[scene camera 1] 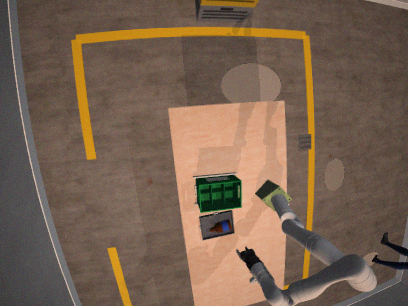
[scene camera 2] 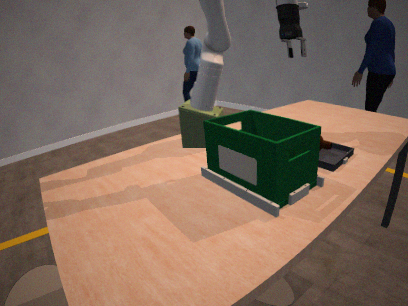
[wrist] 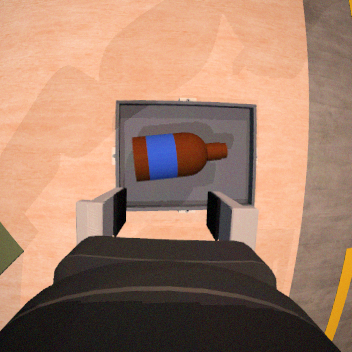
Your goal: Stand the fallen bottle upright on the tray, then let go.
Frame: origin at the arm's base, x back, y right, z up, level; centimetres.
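Where they show: gripper, fingertip midpoint: [scene camera 1: 241,249] [scene camera 2: 297,57] [wrist: 166,206]; arm's base at its link origin: [scene camera 1: 277,199] [scene camera 2: 201,107].
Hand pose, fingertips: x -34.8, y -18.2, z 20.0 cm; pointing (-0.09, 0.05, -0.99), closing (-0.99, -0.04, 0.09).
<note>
Things, the pixels of their top centre, and the offset from my fingertips.
- brown bottle at its top centre: [wrist: 183,155] [scene camera 2: 312,132] [scene camera 1: 221,229] dz -26.8, dx -4.9, dy -2.6 cm
- shallow dark grey tray at its top centre: [wrist: 188,155] [scene camera 2: 315,147] [scene camera 1: 217,226] dz -32.2, dx -6.6, dy -2.4 cm
- green crate at its top centre: [scene camera 2: 261,122] [scene camera 1: 221,196] dz -17.2, dx -6.8, dy +26.9 cm
The brown bottle [scene camera 1: 221,227] [scene camera 2: 325,143] [wrist: 162,156] with a blue label band lies on its side in the shallow dark grey tray [scene camera 1: 218,236] [scene camera 2: 332,164] [wrist: 252,150]. Its neck points right in the wrist view and left in scene camera 1. In scene camera 2 the green crate hides part of the bottle and tray. My gripper [scene camera 1: 242,249] [scene camera 2: 297,55] [wrist: 166,206] is open and empty, high above the table. It points down, and in the wrist view the bottle shows beyond the fingertips, apart from them.
A green crate [scene camera 1: 220,206] [scene camera 2: 297,175] with inner compartments stands beside the tray, with low grey strips [scene camera 2: 240,190] along its base. The arm's olive base block [scene camera 1: 267,191] [scene camera 2: 192,127] stands at the table's side. Two people [scene camera 2: 382,45] [scene camera 2: 191,55] are beyond the table.
</note>
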